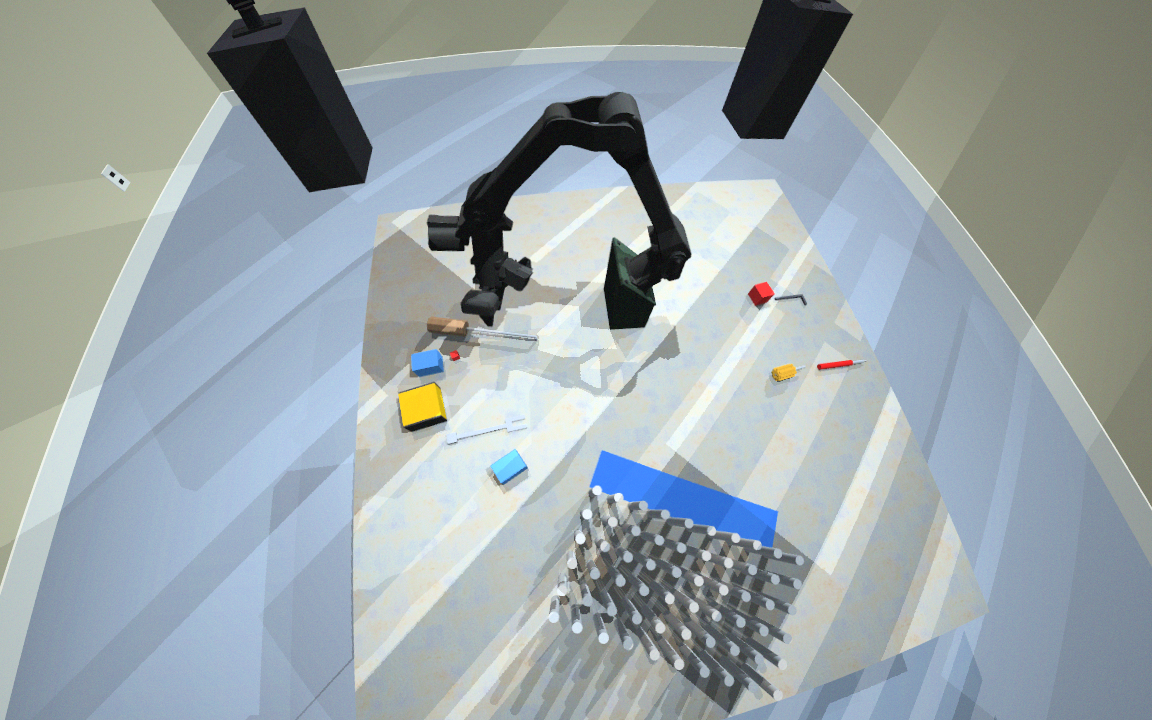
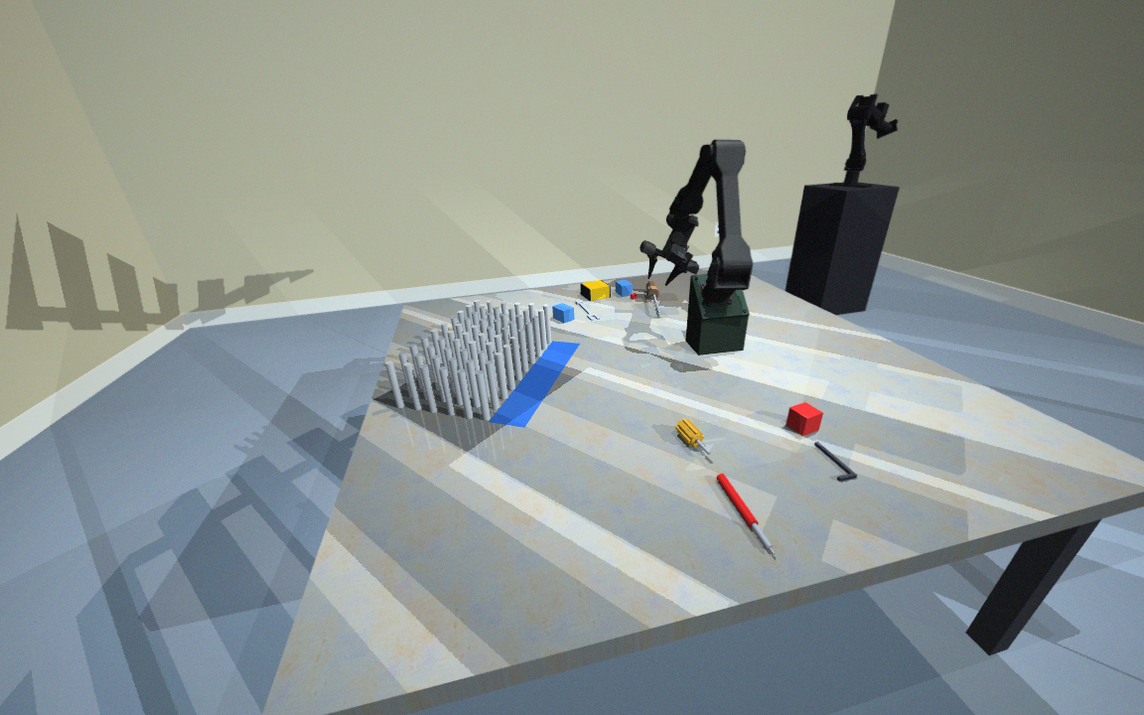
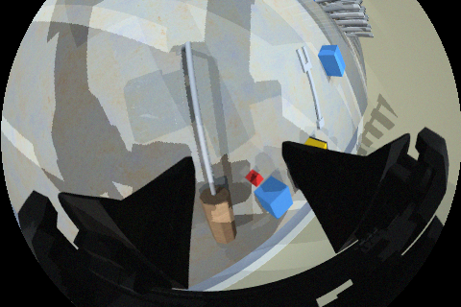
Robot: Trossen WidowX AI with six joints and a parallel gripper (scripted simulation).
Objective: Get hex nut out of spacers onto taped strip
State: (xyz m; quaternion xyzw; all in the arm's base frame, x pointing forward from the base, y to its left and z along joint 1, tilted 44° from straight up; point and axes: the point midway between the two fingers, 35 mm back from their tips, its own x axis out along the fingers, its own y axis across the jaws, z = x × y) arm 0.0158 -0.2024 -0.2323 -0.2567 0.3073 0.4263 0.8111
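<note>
Right now the tiny red cube is 40 mm ahead of my gripper tip, 110 mm to the right of it and 80 mm below it. From my gripper tip the other things lie so: stubby yellow screwdriver 200 mm ahead, 660 mm to the left, 70 mm below; then blue taped strip 430 mm ahead, 340 mm to the left, 90 mm below; then small wrench 220 mm ahead, 50 mm to the right, 80 mm below.
</note>
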